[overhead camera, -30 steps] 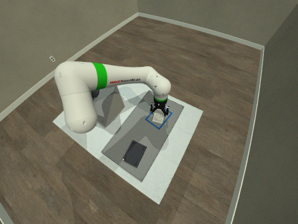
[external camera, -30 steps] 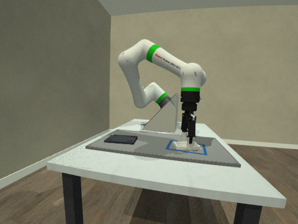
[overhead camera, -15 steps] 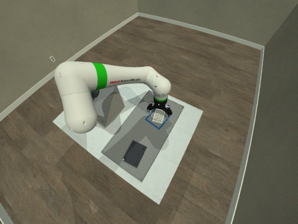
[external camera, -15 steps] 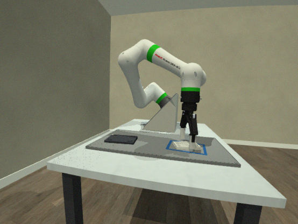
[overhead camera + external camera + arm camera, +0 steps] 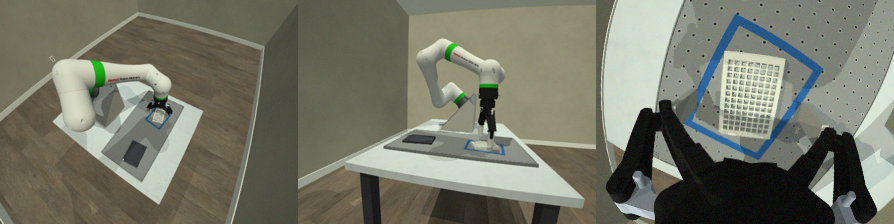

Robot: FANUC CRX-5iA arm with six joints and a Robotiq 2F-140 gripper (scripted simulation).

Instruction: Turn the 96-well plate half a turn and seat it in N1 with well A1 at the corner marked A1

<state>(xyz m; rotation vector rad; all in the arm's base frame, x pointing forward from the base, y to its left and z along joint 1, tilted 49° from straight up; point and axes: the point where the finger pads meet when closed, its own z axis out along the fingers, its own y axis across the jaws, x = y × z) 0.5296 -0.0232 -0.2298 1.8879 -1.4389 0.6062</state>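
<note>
My gripper is now 4 cm above the white 96-well plate. Round my hand: white A1 corner mark: 44 cm to the right, 3 cm below, 3 cm behind; then dark plate nest N1: 36 cm to the right, 4 cm below, 1 cm ahead.
</note>
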